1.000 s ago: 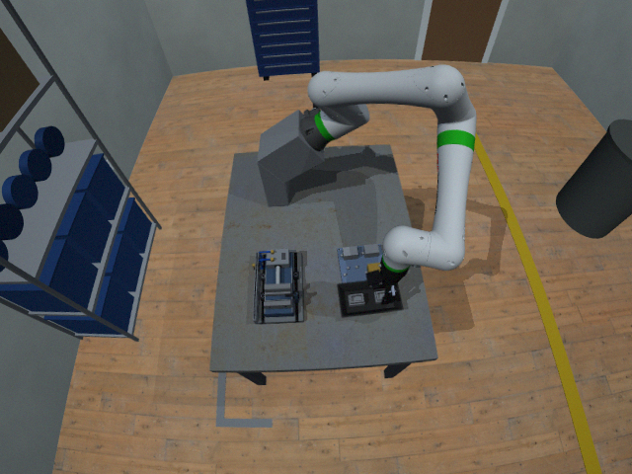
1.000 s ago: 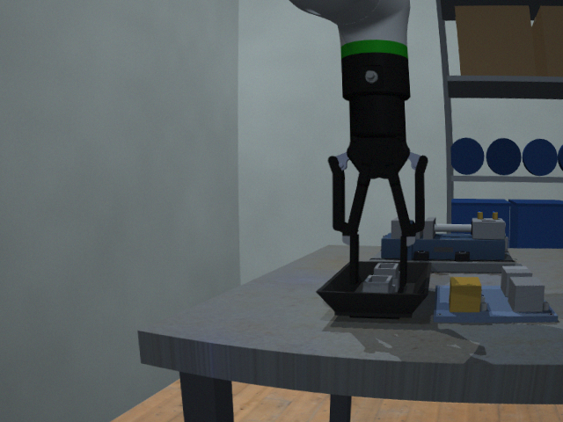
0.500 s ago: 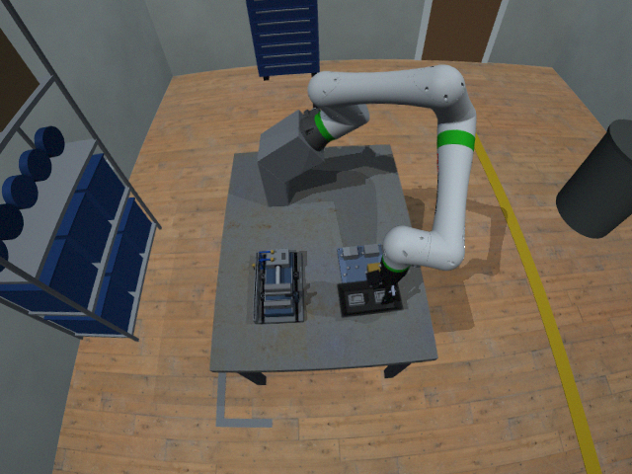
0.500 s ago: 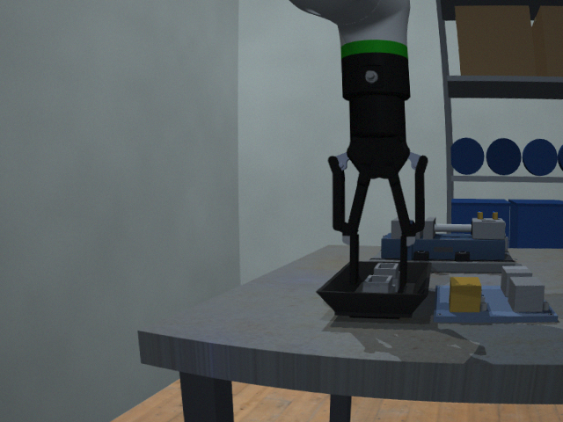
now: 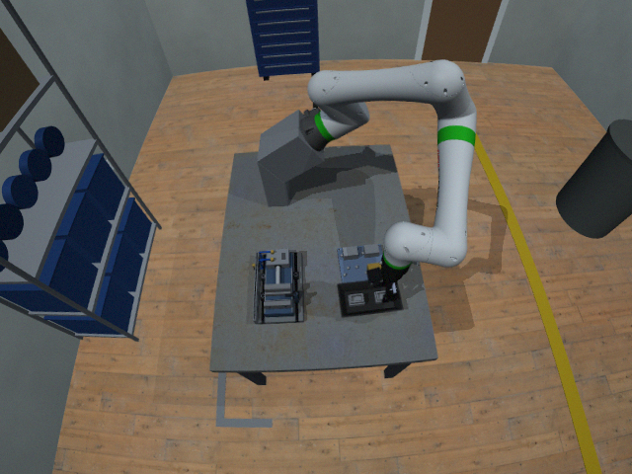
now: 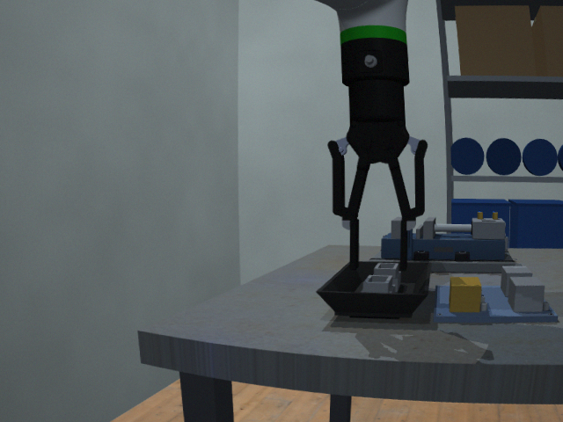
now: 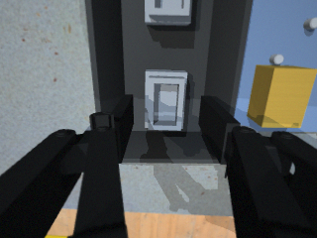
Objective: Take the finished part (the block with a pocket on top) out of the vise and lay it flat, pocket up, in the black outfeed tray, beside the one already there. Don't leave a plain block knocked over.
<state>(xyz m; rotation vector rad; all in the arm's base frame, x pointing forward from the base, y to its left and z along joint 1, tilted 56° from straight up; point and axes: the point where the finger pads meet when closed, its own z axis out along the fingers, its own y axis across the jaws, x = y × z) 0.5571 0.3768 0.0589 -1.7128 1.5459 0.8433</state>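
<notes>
My gripper is now 60 mm above the pocketed block. Also, from my hand: yellow block: 120 mm behind, 60 mm below, 20 mm to the right; blue fixture plate: 160 mm behind, 90 mm below, 70 mm to the right.
</notes>
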